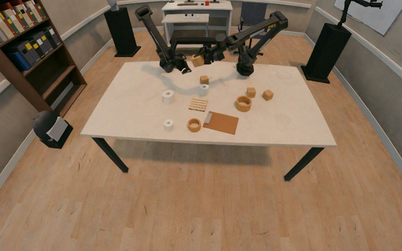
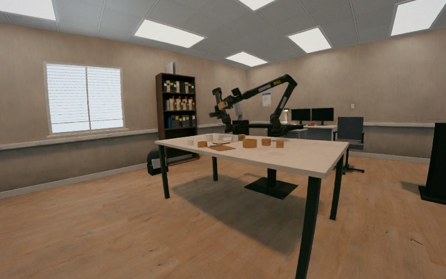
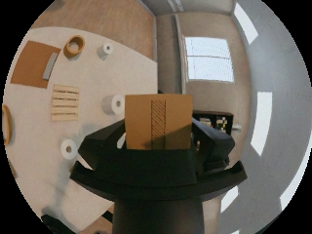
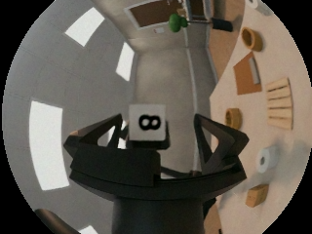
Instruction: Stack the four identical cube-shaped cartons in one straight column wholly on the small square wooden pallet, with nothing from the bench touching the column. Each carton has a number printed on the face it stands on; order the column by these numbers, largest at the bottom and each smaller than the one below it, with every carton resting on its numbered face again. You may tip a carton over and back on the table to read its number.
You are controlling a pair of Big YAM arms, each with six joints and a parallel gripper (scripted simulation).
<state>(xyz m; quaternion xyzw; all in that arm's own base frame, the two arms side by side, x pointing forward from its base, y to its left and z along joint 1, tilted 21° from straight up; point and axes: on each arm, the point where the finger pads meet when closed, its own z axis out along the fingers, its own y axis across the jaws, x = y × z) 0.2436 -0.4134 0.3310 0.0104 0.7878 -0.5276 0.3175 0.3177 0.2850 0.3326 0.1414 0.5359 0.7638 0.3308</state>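
Now: left hand 10 mm to the right of the carton. Also, from my left hand: wooden pallet: 30 mm ahead, 10 mm to the left, 340 mm below.
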